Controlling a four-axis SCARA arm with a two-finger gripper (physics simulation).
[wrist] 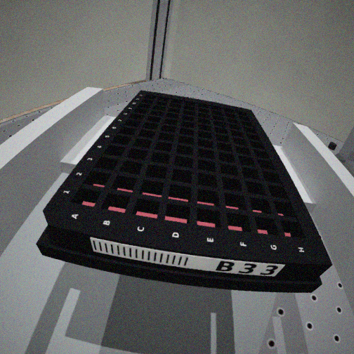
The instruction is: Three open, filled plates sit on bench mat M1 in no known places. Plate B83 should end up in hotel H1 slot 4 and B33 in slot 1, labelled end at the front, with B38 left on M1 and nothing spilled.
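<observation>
The black plate B33 (187, 162) fills the middle of the wrist view. Its white label with bars and "B33" faces the camera, along the near edge. Pink liquid shows in the wells nearest the label; the contents of the farther wells are too dark to make out. The plate sits between the two pale fingers of my gripper (192, 156), one along each long side, and the gripper is shut on it. No spill shows on the plate's top. B83 and B38 do not show in this view, and I cannot make out hotel H1 or its slots for certain.
Grey surfaces with pale upright strips and dark bands show below the plate's near edge; I cannot tell what they belong to. A perforated bench top (325, 320) shows at the lower right and also beyond the plate. A dark-striped vertical post (160, 40) stands at the back by the walls.
</observation>
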